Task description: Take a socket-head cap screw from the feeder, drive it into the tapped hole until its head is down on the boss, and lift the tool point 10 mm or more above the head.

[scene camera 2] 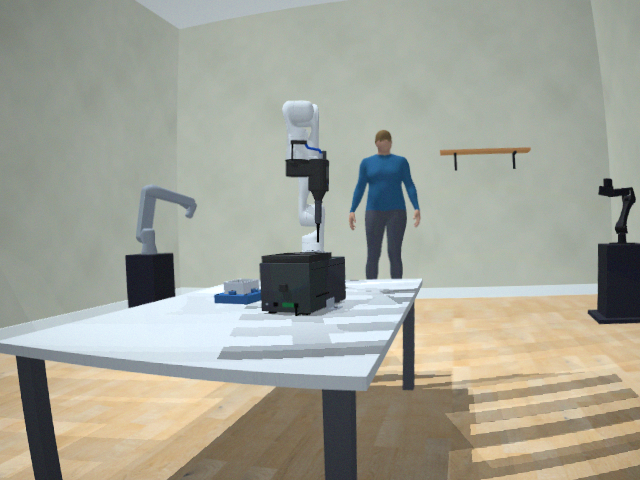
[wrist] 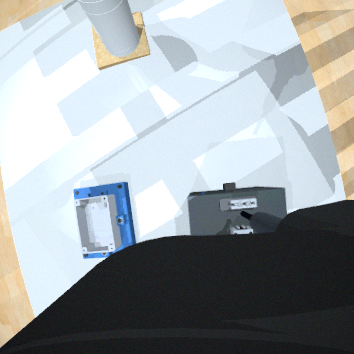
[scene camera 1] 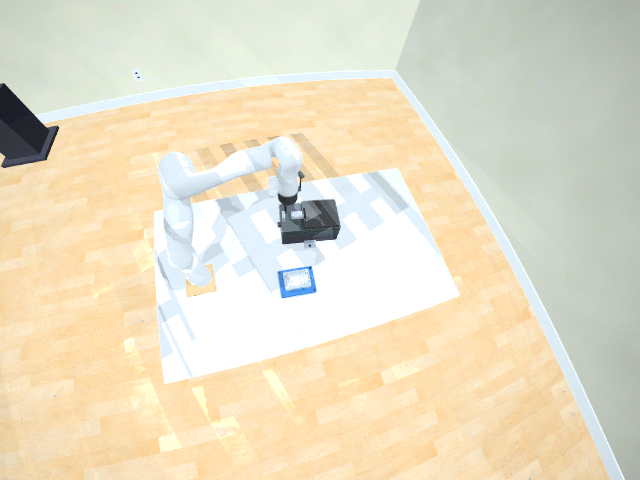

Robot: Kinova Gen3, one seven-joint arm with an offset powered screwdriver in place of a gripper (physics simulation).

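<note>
My screwdriver point(scene camera 2: 317, 241) point(wrist: 244, 215) points straight down, its bit tip a little above the feeder in the scene camera 2 view. No screw can be made out at the tip; it is too small to tell whether the bit bears one. The dark screw feeder point(scene camera 1: 321, 212) point(scene camera 2: 286, 281) point(wrist: 207, 215) stands on the table, with a light slotted part on top beside the tip in the wrist view. A pale open housing point(scene camera 1: 298, 279) point(scene camera 2: 241, 285) point(wrist: 115, 235) sits on a blue plate point(scene camera 1: 282, 293) point(scene camera 2: 230, 298) point(wrist: 124, 200). The tapped hole cannot be singled out.
The white table point(scene camera 1: 361, 289) point(scene camera 2: 170, 330) point(wrist: 165, 145) carries the feeder and plate. The arm's base stands on a wooden board point(scene camera 1: 209, 290) point(wrist: 102, 62). A person point(scene camera 2: 383, 180) stands behind the table. Arms on dark pedestals point(scene camera 2: 149, 279) point(scene camera 2: 620, 281) stand left and right.
</note>
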